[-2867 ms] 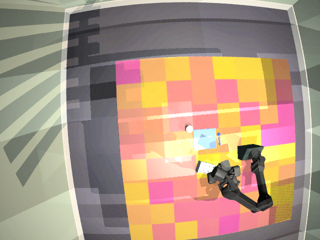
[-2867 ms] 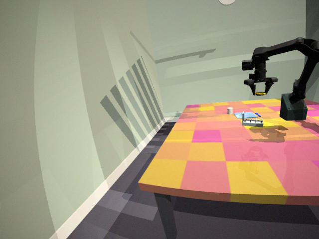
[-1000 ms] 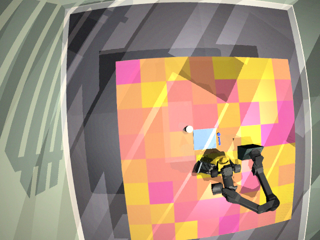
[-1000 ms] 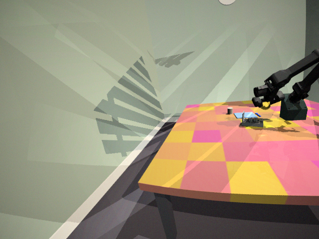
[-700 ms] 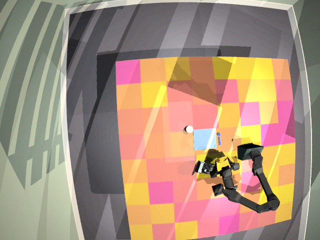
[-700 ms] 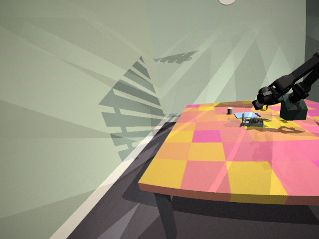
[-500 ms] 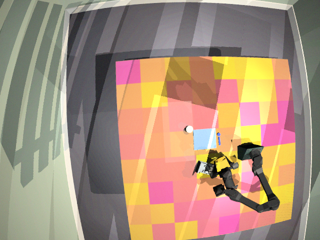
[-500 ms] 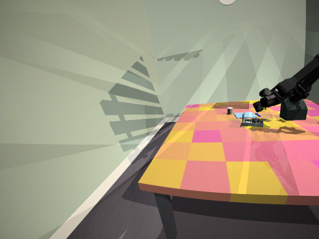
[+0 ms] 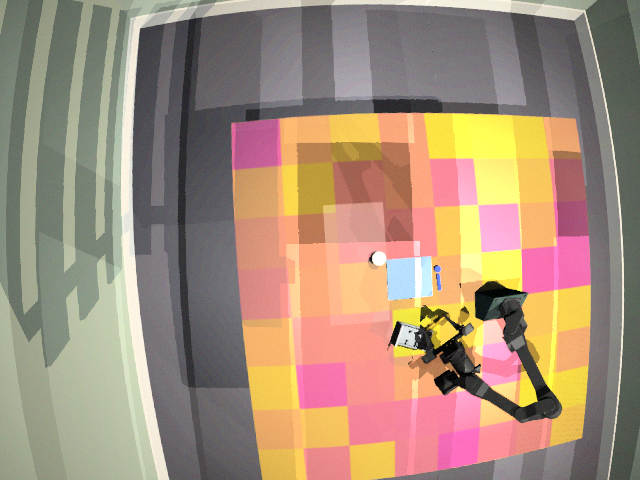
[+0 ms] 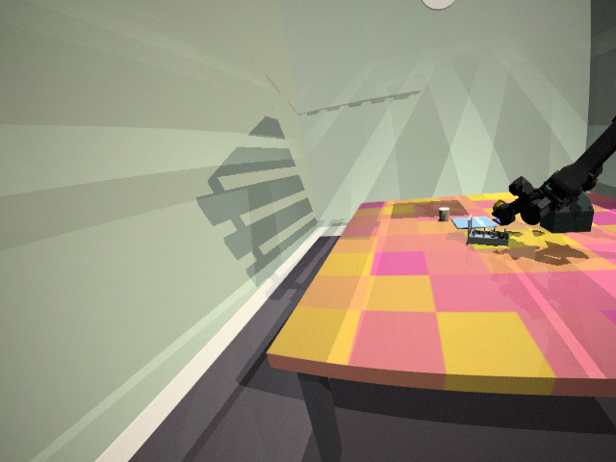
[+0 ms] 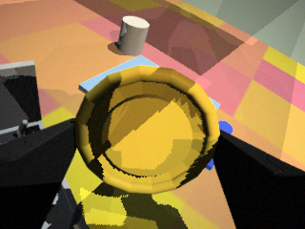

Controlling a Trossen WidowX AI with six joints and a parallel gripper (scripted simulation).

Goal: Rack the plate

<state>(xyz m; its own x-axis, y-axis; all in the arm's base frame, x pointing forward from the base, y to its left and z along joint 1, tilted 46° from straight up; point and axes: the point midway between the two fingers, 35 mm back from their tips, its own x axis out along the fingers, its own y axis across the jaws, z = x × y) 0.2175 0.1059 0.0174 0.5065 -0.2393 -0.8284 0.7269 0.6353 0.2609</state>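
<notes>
Right now the dish rack is 6 cm to the left of my gripper tip, 6 cm below it and 5 cm ahead of it. The rest, counted from my gripper tip: blue utensil (14 cm to the right, 8 cm below, 3 cm behind); cup (19 cm to the right, 18 cm ahead, 6 cm below); yellow plate (1 cm to the left).
</notes>
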